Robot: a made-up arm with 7 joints. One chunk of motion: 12 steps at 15 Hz.
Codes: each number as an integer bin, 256 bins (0 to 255) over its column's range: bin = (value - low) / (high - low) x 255, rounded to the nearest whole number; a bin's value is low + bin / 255 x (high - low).
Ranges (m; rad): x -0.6..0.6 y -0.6..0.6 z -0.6..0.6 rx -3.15..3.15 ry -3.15..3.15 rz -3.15..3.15
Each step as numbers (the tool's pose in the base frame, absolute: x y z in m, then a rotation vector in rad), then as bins.
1 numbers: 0.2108 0.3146 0.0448 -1.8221 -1.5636 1.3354
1 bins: 172 194 137 54 64 182
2 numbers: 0.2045 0.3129 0.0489 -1.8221 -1.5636 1.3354
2 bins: 171 194 138 54 64 182
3 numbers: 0.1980 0.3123 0.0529 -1.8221 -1.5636 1.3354
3 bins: 170 194 139 54 64 182
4 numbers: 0.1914 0.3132 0.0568 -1.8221 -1.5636 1.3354
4 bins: 168 194 140 54 64 182
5 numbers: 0.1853 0.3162 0.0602 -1.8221 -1.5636 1.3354
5 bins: 167 195 140 54 64 182
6 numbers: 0.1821 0.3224 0.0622 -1.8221 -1.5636 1.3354
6 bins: 166 196 141 54 64 182
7 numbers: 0.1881 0.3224 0.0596 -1.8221 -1.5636 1.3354
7 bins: 167 196 140 54 64 182
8 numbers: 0.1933 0.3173 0.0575 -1.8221 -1.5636 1.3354
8 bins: 169 195 140 54 64 182
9 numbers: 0.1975 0.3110 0.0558 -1.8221 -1.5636 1.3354
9 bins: 169 194 139 54 64 182
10 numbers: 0.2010 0.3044 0.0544 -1.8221 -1.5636 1.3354
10 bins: 170 192 139 54 64 182
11 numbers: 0.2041 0.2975 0.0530 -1.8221 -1.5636 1.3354
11 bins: 171 191 139 54 64 182
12 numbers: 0.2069 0.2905 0.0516 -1.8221 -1.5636 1.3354
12 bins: 171 189 138 54 64 182
